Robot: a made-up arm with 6 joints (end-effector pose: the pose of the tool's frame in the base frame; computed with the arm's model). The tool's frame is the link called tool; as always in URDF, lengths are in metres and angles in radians.
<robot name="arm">
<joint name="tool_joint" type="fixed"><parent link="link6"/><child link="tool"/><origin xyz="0 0 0" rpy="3.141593 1.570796 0"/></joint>
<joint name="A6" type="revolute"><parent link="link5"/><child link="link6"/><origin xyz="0 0 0.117" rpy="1.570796 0 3.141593"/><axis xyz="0 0 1"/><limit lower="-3.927" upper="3.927" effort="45" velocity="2.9"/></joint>
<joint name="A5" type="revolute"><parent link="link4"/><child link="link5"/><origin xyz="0 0 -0.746" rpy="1.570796 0 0"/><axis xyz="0 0 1"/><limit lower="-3.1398" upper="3.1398" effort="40" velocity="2.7"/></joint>
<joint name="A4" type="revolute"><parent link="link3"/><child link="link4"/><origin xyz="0 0 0" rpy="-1.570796 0 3.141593"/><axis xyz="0 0 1"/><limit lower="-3.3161" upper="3.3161" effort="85" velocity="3"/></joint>
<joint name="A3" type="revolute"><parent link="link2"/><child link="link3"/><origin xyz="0 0.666 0" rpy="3.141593 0 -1.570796"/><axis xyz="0 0 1"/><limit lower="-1.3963" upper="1.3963" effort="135" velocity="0.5"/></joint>
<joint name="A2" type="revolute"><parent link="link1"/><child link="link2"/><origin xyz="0 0 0" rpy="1.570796 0 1.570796"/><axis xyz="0 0 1"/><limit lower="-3.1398" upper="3.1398" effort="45" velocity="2.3"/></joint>
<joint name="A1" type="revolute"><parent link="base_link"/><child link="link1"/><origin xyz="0 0 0.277" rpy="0 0 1.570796"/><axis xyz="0 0 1"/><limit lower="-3.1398" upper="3.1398" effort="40" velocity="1.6"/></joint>
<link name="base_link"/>
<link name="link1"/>
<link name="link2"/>
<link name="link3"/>
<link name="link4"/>
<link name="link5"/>
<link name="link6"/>
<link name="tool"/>
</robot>
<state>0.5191 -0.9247 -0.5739 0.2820 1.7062 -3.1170</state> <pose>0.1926 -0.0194 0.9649 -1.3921 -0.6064 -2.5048</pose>
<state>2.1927 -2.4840 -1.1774 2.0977 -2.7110 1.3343</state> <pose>0.1327 -0.2861 0.4964 -1.4598 0.8880 0.6405</pose>
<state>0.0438 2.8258 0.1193 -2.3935 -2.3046 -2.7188</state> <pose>-0.5065 0.0636 -0.5983 0.1893 0.2813 0.5537</pose>
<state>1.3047 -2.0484 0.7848 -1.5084 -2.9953 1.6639</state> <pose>-0.3261 -1.2242 0.3086 2.1927 1.9528 -0.3410</pose>
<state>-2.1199 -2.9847 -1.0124 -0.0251 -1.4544 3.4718</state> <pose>0.1053 0.3962 0.3070 1.1676 -2.2451 -0.0415</pose>
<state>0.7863 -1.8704 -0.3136 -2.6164 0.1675 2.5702</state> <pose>-0.4724 -0.3299 0.8255 0.6484 -1.2910 0.6158</pose>
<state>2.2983 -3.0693 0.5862 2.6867 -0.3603 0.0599</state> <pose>0.3687 -0.5721 -0.7987 0.7479 0.6316 -0.7875</pose>
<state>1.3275 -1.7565 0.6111 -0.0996 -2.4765 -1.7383</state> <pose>-0.1713 -1.1732 0.6838 1.2917 1.1916 0.9457</pose>
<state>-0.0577 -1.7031 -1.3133 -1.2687 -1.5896 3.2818</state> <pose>0.0702 -0.0389 0.3693 -1.8698 -1.3500 1.0957</pose>
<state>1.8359 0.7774 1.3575 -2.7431 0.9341 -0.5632</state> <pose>-0.3965 1.0488 1.1226 2.2581 2.0426 -0.5605</pose>
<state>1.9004 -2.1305 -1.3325 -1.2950 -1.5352 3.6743</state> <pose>0.0182 0.0454 0.3789 -0.1283 2.9474 -0.3073</pose>
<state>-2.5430 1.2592 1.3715 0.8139 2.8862 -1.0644</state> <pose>-1.1735 -0.7032 0.6493 -1.2350 -0.3157 0.3158</pose>
